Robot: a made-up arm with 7 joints. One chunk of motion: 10 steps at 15 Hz.
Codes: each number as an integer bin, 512 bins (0 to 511) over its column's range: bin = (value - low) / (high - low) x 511, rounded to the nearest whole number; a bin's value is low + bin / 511 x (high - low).
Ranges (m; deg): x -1.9..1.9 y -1.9..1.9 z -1.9..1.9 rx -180..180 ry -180..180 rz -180..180
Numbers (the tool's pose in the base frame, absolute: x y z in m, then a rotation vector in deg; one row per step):
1: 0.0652 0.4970 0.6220 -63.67 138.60 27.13
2: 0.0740 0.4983 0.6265 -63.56 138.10 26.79
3: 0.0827 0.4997 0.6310 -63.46 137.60 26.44
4: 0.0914 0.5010 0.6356 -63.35 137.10 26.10
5: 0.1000 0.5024 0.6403 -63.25 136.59 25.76
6: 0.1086 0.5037 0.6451 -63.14 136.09 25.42
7: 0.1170 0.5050 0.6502 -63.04 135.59 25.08
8: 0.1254 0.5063 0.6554 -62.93 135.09 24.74
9: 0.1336 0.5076 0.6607 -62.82 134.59 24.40
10: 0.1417 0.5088 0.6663 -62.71 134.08 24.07
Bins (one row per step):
1: 264 322 339 165 452 294
2: 265 323 340 165 452 294
3: 267 323 340 165 451 293
4: 268 323 341 166 450 293
5: 269 323 342 166 449 292
6: 270 323 342 166 449 292
7: 271 323 343 166 448 291
8: 272 324 344 166 447 291
9: 273 324 344 166 447 290
10: 275 324 345 166 446 290

